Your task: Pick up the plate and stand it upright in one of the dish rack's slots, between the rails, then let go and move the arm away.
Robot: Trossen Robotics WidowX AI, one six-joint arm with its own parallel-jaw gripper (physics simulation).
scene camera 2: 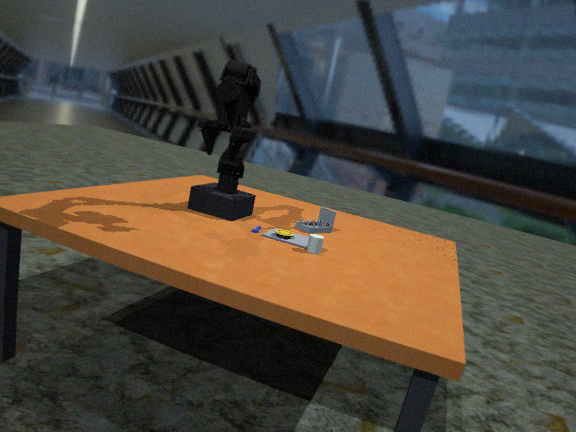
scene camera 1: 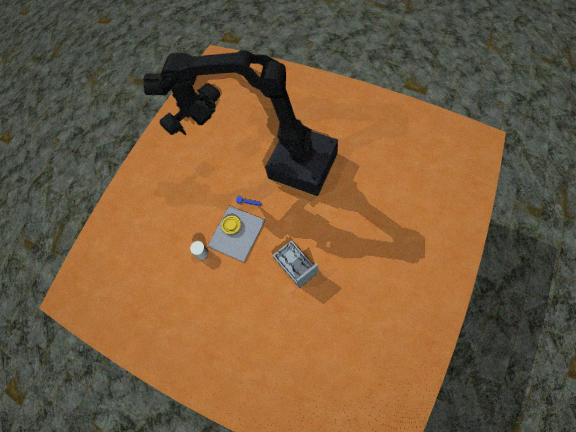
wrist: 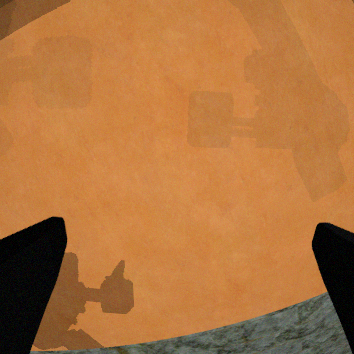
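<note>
A small yellow plate (scene camera 1: 231,225) (scene camera 2: 285,233) lies flat on a grey square board. The grey dish rack (scene camera 1: 308,275) (scene camera 2: 327,219) stands on the table apart from the board, with a tall panel at one end and small upright rails inside. My gripper (scene camera 1: 192,126) (wrist: 194,235) is open and empty. It hangs high above the table, far from the plate and the rack, toward the upper left in scene camera 1. In the wrist view its two fingers stand wide apart over bare table, and neither plate nor rack shows there.
The grey board (scene camera 1: 240,247) (scene camera 2: 299,242) lies under the plate. A white cylinder (scene camera 1: 198,250) (scene camera 2: 315,243) stands beside it. A blue spoon-like piece (scene camera 1: 251,202) (scene camera 2: 256,229) lies near the board, toward the black arm base (scene camera 1: 300,170) (scene camera 2: 220,201). The table edge shows below in the wrist view.
</note>
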